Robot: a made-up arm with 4 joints. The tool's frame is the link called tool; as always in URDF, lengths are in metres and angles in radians. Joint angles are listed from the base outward. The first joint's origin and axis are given. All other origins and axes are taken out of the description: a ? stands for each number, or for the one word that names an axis. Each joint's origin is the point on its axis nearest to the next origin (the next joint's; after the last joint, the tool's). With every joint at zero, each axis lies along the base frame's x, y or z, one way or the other. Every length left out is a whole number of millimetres.
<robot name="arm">
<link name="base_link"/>
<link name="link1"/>
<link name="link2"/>
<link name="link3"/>
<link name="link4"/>
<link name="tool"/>
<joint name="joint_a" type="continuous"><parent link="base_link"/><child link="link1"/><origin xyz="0 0 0.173"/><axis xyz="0 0 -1"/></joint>
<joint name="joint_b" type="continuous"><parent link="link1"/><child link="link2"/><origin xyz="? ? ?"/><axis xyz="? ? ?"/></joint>
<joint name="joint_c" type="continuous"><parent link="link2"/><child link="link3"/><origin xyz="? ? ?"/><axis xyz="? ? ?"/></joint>
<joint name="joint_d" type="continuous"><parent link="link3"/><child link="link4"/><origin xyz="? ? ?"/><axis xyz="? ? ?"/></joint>
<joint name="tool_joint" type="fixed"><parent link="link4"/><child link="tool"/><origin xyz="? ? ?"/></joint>
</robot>
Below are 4 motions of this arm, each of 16 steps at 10 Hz.
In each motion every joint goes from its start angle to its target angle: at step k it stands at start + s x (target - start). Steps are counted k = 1, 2, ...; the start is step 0. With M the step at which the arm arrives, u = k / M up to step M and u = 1 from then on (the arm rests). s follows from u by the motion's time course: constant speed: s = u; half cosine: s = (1 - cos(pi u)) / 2; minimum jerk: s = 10 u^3 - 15 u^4 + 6 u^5.
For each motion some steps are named. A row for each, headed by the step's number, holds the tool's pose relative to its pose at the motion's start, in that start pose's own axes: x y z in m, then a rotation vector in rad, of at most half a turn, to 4 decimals.
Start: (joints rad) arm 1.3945 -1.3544 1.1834 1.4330
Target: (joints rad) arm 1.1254 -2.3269 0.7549 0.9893
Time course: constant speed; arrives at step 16
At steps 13, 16:
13: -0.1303 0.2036 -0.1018 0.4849 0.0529 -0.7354
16: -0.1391 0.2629 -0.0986 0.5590 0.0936 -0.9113

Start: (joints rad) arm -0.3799 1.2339 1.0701 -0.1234
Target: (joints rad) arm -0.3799 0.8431 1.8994 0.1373
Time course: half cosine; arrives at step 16
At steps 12, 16:
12: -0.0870 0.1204 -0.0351 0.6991 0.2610 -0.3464
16: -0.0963 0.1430 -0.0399 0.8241 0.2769 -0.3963

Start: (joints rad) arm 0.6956 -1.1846 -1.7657 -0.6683
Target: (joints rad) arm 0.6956 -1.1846 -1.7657 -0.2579
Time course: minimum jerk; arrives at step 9
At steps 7, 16:
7: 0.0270 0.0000 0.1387 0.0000 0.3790 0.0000
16: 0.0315 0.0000 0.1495 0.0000 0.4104 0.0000

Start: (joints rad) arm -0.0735 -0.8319 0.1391 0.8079
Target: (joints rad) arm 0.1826 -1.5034 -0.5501 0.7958
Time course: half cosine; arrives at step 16
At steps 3, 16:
3: -0.0042 0.0174 0.0099 -0.0142 0.0537 -0.0441
16: 0.0846 0.1980 0.1345 -0.3198 0.6663 -0.2784

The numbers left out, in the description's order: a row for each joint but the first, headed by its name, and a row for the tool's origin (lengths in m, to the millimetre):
joint_b: xyz -0.265 -0.154 0, axis 0 -1 0
joint_c: xyz 0.196 0 -0.032, axis 1 0 0
joint_d: xyz 0 -0.25 -0.032, axis 0 1 0
tool: xyz -0.375 0 0.001

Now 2 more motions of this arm.
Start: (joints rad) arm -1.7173 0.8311 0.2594 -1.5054
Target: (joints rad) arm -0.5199 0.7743 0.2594 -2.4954
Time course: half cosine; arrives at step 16
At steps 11, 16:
11: 0.3785 -0.0657 0.0350 -0.4006 -0.8381 0.8653
16: 0.5111 -0.0046 0.0780 -0.4041 -1.0303 1.1823

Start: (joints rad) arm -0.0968 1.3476 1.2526 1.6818
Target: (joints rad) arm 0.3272 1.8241 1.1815 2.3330
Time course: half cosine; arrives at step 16
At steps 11, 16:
11: 0.0131 0.3351 0.1758 -0.1827 0.3587 -0.4848
16: 0.0591 0.4362 0.2149 -0.1932 0.4698 -0.6441

